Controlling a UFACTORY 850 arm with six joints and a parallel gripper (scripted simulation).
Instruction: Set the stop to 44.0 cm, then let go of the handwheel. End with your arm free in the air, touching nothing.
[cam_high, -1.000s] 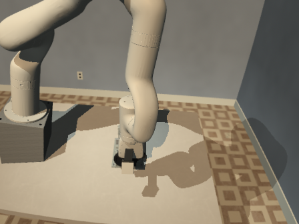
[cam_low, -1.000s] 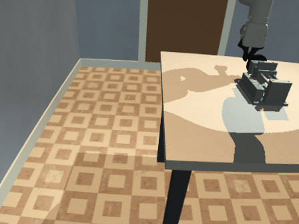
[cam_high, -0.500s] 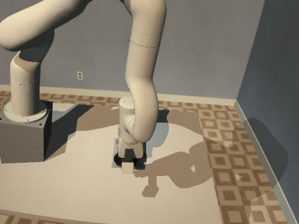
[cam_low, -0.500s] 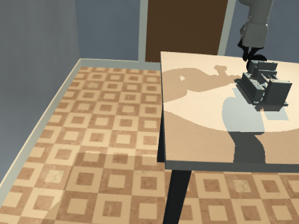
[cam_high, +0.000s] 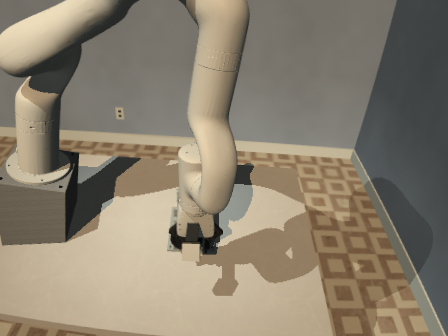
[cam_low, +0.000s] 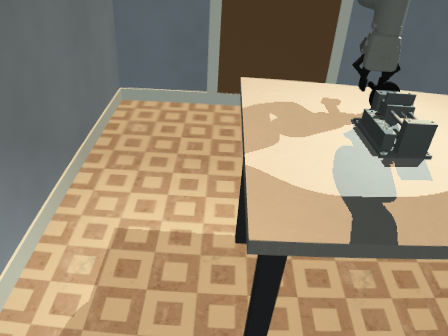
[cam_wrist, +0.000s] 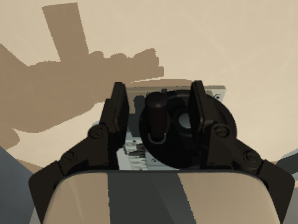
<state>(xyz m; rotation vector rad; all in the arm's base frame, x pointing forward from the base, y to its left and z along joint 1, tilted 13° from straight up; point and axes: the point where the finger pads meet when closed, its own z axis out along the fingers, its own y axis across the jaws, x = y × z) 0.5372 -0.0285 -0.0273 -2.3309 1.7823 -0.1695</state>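
My gripper is now 1 cm to the right of the handwheel handle. The rest, counted from my hand: black handwheel (1 cm behind, 2 cm to the left, 1 cm below).
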